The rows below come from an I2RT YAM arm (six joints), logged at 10 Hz.
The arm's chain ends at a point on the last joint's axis. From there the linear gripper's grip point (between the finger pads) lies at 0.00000 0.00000 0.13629 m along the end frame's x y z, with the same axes.
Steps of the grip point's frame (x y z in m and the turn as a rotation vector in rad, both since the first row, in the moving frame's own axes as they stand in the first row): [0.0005, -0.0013, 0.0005, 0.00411, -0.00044, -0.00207]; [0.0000, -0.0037, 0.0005, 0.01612, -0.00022, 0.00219]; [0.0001, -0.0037, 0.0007, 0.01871, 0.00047, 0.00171]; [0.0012, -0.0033, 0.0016, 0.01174, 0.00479, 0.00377]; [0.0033, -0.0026, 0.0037, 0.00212, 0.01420, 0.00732]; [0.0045, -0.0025, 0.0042, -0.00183, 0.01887, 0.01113]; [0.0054, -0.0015, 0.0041, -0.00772, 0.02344, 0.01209]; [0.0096, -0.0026, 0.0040, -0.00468, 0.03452, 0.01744]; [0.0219, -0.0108, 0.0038, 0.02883, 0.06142, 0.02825]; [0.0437, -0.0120, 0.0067, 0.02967, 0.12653, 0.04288]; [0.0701, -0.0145, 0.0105, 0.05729, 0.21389, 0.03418]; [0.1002, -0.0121, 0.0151, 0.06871, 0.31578, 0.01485]
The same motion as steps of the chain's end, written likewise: [0.0006, -0.0007, 0.0005, 0.00411, -0.00044, -0.00207]; [0.0000, -0.0015, 0.0005, 0.01612, -0.00022, 0.00219]; [0.0000, -0.0012, 0.0007, 0.01871, 0.00047, 0.00171]; [0.0005, -0.0017, 0.0016, 0.01174, 0.00479, 0.00377]; [0.0014, -0.0023, 0.0037, 0.00212, 0.01420, 0.00732]; [0.0019, -0.0028, 0.0042, -0.00183, 0.01887, 0.01113]; [0.0022, -0.0026, 0.0041, -0.00772, 0.02344, 0.01209]; [0.0049, -0.0033, 0.0041, -0.00468, 0.03452, 0.01744]; [0.0135, -0.0070, 0.0041, 0.02883, 0.06142, 0.02825]; [0.0264, -0.0083, 0.0078, 0.02967, 0.12653, 0.04288]; [0.0411, -0.0073, 0.0138, 0.05729, 0.21389, 0.03418]; [0.0578, -0.0032, 0.0222, 0.06871, 0.31578, 0.01485]
